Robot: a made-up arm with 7 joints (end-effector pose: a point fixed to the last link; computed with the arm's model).
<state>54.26 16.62 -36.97 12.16 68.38 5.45 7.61</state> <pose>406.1 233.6 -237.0 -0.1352 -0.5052 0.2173 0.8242</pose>
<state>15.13 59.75 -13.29 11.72 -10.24 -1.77 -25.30</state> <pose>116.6 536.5 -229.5 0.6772 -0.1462 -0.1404 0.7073</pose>
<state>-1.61 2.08 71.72 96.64 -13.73 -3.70 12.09</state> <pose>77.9 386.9 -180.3 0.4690 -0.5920 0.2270 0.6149</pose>
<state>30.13 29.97 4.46 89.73 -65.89 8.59 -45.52</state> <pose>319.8 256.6 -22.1 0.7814 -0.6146 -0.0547 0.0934</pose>
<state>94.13 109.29 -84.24 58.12 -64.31 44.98 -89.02</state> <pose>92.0 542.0 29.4 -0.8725 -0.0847 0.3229 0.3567</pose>
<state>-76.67 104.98 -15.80 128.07 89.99 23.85 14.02</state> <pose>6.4 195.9 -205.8 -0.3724 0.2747 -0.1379 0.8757</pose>
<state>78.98 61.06 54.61 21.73 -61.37 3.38 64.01</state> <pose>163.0 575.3 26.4 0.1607 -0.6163 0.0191 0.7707</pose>
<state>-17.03 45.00 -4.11 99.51 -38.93 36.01 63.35</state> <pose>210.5 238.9 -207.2 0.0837 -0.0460 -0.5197 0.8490</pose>
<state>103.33 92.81 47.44 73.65 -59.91 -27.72 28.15</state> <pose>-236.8 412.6 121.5 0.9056 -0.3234 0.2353 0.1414</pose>
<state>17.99 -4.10 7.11 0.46 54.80 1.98 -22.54</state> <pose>151.2 94.7 -458.9 0.0476 -0.0049 0.5116 0.8579</pose>
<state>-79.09 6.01 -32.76 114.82 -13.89 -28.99 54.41</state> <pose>-78.8 10.2 -222.2 -0.6092 -0.4436 -0.2955 0.5871</pose>
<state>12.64 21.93 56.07 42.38 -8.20 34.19 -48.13</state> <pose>169.8 422.2 -299.3 0.5292 -0.0235 0.4779 0.7007</pose>
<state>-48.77 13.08 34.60 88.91 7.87 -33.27 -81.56</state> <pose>6.7 326.9 -285.5 0.7023 -0.4775 0.3854 0.3608</pose>
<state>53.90 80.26 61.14 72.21 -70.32 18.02 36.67</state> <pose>-63.8 461.8 198.0 0.7622 -0.3278 0.2913 0.4762</pose>
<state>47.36 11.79 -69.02 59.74 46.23 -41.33 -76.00</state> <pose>341.8 -9.2 -202.7 0.0324 -0.7614 0.3221 0.5616</pose>
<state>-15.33 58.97 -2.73 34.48 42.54 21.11 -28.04</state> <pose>84.0 500.4 -263.3 0.5478 -0.0727 0.1887 0.8118</pose>
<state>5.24 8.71 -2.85 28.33 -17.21 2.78 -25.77</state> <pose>166.6 191.4 -434.8 0.3235 -0.2833 -0.1190 0.8949</pose>
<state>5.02 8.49 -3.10 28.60 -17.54 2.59 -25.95</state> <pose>166.0 189.0 -435.1 0.3229 -0.2865 -0.1229 0.8936</pose>
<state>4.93 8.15 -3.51 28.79 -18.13 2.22 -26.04</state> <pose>166.0 185.3 -435.4 0.3205 -0.2921 -0.1298 0.8917</pose>
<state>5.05 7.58 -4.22 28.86 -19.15 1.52 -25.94</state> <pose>167.2 179.3 -435.6 0.3145 -0.3021 -0.1421 0.8886</pose>
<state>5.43 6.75 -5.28 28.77 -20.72 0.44 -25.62</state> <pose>169.6 170.5 -435.7 0.3042 -0.3172 -0.1608 0.8837</pose>
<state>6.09 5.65 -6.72 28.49 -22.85 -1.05 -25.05</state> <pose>173.3 158.8 -435.5 0.2889 -0.3374 -0.1865 0.8763</pose>
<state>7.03 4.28 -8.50 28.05 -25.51 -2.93 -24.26</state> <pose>178.4 144.5 -434.7 0.2687 -0.3624 -0.2185 0.8653</pose>
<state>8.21 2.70 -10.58 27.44 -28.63 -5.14 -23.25</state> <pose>184.4 128.0 -433.1 0.2439 -0.3908 -0.2562 0.8498</pose>
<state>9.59 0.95 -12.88 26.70 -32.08 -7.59 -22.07</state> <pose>191.0 110.0 -430.6 0.2152 -0.4211 -0.2980 0.8292</pose>
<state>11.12 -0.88 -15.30 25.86 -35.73 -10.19 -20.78</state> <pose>198.1 91.4 -427.0 0.1842 -0.4514 -0.3420 0.8033</pose>
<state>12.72 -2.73 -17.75 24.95 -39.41 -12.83 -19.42</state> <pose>205.1 73.0 -422.6 0.1523 -0.4795 -0.3866 0.7729</pose>
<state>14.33 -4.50 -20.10 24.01 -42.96 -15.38 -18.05</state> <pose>211.7 55.8 -417.6 0.1214 -0.5039 -0.4294 0.7395</pose>
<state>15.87 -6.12 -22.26 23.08 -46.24 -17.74 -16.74</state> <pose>217.7 40.4 -412.4 0.0931 -0.5235 -0.4689 0.7053</pose>
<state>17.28 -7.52 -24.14 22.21 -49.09 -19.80 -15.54</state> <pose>222.9 27.5 -407.4 0.0689 -0.5380 -0.5032 0.6727</pose>
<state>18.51 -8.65 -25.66 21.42 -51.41 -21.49 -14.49</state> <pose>227.4 17.4 -403.0 0.0495 -0.5477 -0.5313 0.6445</pose>
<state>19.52 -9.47 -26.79 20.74 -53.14 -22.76 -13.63</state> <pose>231.0 10.3 -399.6 0.0354 -0.5532 -0.5526 0.6223</pose>
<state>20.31 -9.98 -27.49 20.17 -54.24 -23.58 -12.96</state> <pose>233.8 6.2 -397.2 0.0265 -0.5554 -0.5669 0.6078</pose>
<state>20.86 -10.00 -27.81 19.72 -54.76 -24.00 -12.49</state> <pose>236.1 6.4 -396.3 0.0234 -0.5543 -0.5753 0.6010</pose>
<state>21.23 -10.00 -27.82 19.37 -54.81 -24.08 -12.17</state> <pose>237.6 7.0 -395.9 0.0226 -0.5525 -0.5779 0.6002</pose>
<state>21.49 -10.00 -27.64 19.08 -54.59 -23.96 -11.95</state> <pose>238.7 7.8 -395.7 0.0230 -0.5505 -0.5771 0.6028</pose>
